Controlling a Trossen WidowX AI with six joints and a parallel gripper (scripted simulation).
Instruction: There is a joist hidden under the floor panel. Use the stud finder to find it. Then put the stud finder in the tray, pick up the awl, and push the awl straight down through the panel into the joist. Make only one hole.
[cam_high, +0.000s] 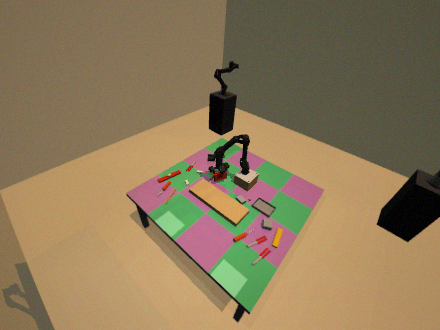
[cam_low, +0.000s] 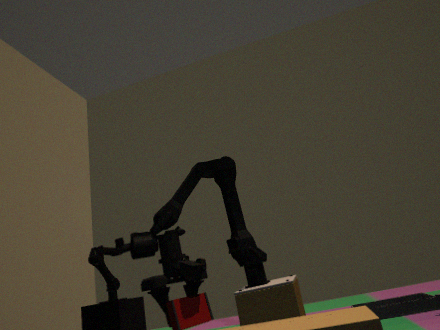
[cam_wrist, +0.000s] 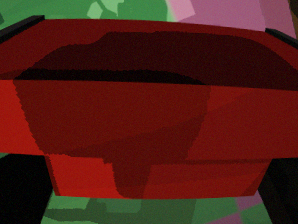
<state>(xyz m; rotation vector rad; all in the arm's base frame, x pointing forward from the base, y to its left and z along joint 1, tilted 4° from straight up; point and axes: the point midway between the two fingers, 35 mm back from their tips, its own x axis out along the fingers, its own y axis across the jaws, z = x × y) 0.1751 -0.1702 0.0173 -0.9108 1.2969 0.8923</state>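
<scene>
Now: the stud finder 1 cm ahead of my gripper tip. Round my gripper tip: orange pencil: 45 cm ahead, 14 cm to the right, 7 cm below; then awl: 7 cm below, 6 cm to the right, 3 cm ahead; then grey tray: 49 cm to the left, 6 cm below, 4 cm behind.
</scene>
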